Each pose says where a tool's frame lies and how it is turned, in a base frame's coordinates. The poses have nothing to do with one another.
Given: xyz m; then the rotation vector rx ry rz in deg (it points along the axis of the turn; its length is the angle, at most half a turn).
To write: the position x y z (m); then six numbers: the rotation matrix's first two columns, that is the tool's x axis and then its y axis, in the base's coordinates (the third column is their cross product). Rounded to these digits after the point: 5 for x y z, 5 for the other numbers.
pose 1, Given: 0.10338, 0.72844, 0.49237, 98.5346, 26.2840, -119.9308
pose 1, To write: 0.10338, 0.72844, 0.49237, -0.16989, -0.09143, -0.98121, 0.49343, -0.86978, -0.00438
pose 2, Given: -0.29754, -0.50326, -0.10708, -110.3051, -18.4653, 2.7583
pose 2, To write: -0.29754, -0.50326, -0.10708, 0.96177, 0.24625, 0.11980, 0.20049, -0.33517, -0.92058
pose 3, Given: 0.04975, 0.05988, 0.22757, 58.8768, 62.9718, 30.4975
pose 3, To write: 0.04975, 0.05988, 0.22757, 0.39980, 0.78796, -0.46827, 0.12115, 0.46097, 0.87911
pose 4, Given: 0.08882, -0.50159, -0.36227, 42.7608, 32.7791, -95.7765
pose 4, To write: 0.08882, -0.50159, -0.36227, -0.13731, -0.66400, -0.73502, 0.97512, -0.22099, 0.01748
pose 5, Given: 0.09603, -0.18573, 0.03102, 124.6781, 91.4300, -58.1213
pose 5, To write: 0.09603, -0.18573, 0.03102, 0.15387, 0.73170, -0.66403, 0.91179, -0.36409, -0.18991
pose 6, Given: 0.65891, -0.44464, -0.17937, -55.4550, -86.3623, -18.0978
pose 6, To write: 0.65891, -0.44464, -0.17937, 0.10708, 0.38091, 0.91839, 0.71758, 0.60976, -0.33657
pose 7, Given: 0.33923, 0.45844, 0.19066, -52.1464, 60.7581, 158.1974
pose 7, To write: 0.33923, 0.45844, 0.19066, -0.82599, -0.15951, -0.54064, -0.24340, -0.76417, 0.59733
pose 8, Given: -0.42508, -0.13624, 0.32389, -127.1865, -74.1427, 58.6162
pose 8, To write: -0.42508, -0.13624, 0.32389, 0.31332, 0.86070, -0.40129, 0.58906, -0.50759, -0.62877
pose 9, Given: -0.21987, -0.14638, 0.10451, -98.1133, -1.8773, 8.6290
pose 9, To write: -0.21987, -0.14638, 0.10451, 0.99077, 0.10842, -0.08131, -0.06484, -0.14756, -0.98692
